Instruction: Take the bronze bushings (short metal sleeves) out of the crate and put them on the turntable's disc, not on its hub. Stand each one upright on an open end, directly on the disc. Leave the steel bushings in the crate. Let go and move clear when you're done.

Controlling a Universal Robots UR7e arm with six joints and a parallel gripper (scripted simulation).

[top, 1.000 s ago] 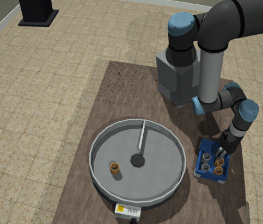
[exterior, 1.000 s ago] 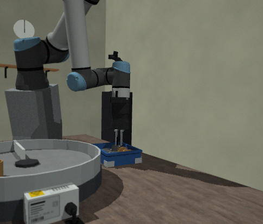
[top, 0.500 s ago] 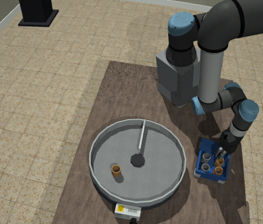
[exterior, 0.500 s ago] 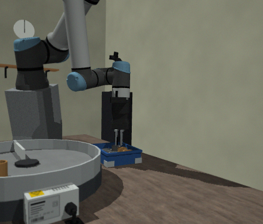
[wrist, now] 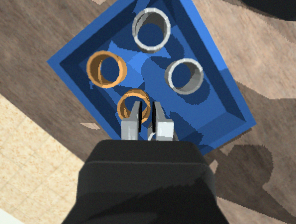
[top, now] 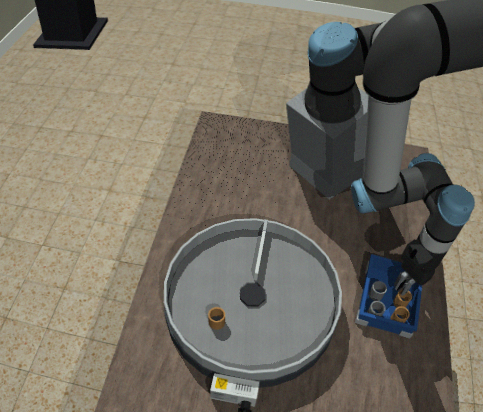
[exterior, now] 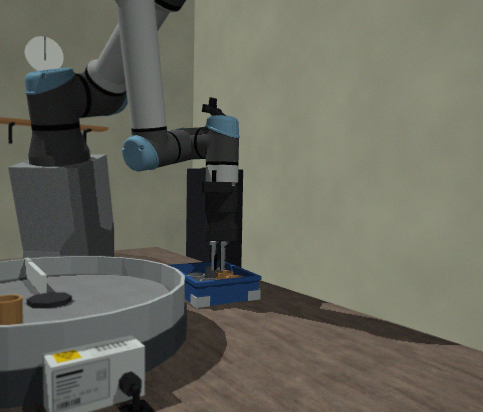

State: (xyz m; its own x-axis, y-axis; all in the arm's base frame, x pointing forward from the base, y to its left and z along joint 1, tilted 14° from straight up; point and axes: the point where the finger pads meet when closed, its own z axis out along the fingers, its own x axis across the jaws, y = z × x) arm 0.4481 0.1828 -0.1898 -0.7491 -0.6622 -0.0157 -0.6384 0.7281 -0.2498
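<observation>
The blue crate lies 2 cm to the right of my hand and 4 cm below it. Also, from my hand: grey turntable disc 6 cm ahead, 38 cm to the right, 1 cm below.
</observation>
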